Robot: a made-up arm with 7 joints. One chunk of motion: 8 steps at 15 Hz.
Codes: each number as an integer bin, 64 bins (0 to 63) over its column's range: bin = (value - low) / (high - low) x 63, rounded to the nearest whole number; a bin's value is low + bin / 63 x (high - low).
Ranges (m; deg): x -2.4..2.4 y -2.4..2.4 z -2.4..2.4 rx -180..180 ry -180..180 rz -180..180
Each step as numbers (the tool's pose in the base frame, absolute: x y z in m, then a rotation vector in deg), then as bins.
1 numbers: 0.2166 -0.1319 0.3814 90.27 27.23 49.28
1 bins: 34 30 37 47 36 40
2 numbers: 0.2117 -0.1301 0.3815 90.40 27.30 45.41
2 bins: 34 30 37 47 36 39
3 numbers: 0.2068 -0.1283 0.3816 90.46 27.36 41.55
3 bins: 34 30 37 47 36 39
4 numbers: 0.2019 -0.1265 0.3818 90.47 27.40 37.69
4 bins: 34 30 37 47 36 38
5 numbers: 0.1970 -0.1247 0.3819 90.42 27.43 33.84
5 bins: 34 30 37 47 36 37
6 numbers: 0.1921 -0.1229 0.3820 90.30 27.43 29.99
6 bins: 34 30 37 47 36 37
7 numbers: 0.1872 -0.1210 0.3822 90.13 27.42 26.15
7 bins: 34 30 37 47 36 36
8 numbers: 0.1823 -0.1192 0.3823 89.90 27.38 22.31
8 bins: 34 30 37 47 36 35
